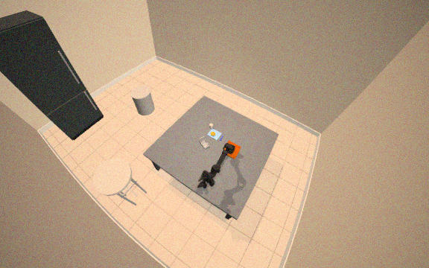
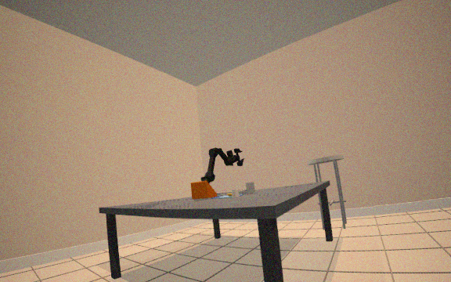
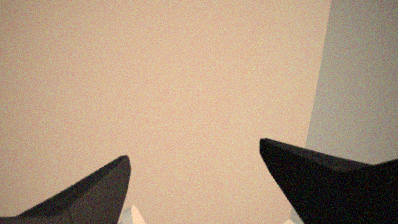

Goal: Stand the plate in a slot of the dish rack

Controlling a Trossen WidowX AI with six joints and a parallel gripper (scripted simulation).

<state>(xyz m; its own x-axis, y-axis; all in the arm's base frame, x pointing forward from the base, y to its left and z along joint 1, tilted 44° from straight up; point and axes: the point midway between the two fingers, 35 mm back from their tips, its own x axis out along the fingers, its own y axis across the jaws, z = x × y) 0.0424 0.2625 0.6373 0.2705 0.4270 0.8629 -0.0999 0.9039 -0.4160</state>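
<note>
My gripper tip is 35 cm short of the white cup, 85 cm to the left of it and 36 cm above it.
</note>
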